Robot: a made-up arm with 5 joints.
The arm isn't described. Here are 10 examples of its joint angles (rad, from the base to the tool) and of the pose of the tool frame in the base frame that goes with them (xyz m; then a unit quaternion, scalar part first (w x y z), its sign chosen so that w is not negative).
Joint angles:
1: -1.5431 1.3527 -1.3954 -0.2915 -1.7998
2: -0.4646 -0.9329 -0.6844 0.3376 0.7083
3: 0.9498 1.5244 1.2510 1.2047 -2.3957
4: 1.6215 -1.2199 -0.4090 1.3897 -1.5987
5: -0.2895 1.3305 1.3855 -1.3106 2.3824
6: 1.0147 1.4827 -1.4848 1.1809 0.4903
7: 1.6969 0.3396 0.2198 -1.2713 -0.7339
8: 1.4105 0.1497 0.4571 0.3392 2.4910
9: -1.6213 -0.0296 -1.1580 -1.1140 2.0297
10: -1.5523 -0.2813 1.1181 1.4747 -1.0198
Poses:
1: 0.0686 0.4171 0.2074 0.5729 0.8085 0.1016 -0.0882
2: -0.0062 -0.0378 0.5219 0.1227 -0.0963 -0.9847 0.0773
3: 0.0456 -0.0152 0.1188 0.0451 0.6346 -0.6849 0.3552
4: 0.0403 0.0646 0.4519 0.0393 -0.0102 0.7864 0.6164
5: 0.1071 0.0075 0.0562 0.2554 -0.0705 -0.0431 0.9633
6: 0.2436 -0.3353 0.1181 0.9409 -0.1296 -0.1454 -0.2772
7: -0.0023 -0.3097 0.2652 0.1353 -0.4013 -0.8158 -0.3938
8: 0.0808 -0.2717 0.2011 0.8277 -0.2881 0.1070 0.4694
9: 0.0520 0.0987 0.5359 0.0816 -0.1671 -0.9189 -0.3479
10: 0.0592 0.1187 0.1867 0.9051 -0.3497 0.0932 0.2233
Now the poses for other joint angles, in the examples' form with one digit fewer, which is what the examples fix.
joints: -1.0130 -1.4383 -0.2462 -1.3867 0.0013
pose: -0.043 -0.163 0.411 0.604 -0.370 0.631 0.317
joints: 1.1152 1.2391 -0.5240 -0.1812 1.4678
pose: 0.204 -0.342 0.065 0.859 -0.473 -0.148 0.131
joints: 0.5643 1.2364 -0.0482 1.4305 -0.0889
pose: 0.235 -0.131 0.017 0.813 0.106 0.489 -0.298
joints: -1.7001 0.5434 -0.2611 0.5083 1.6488
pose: 0.011 0.352 0.221 0.073 -0.019 0.380 -0.922
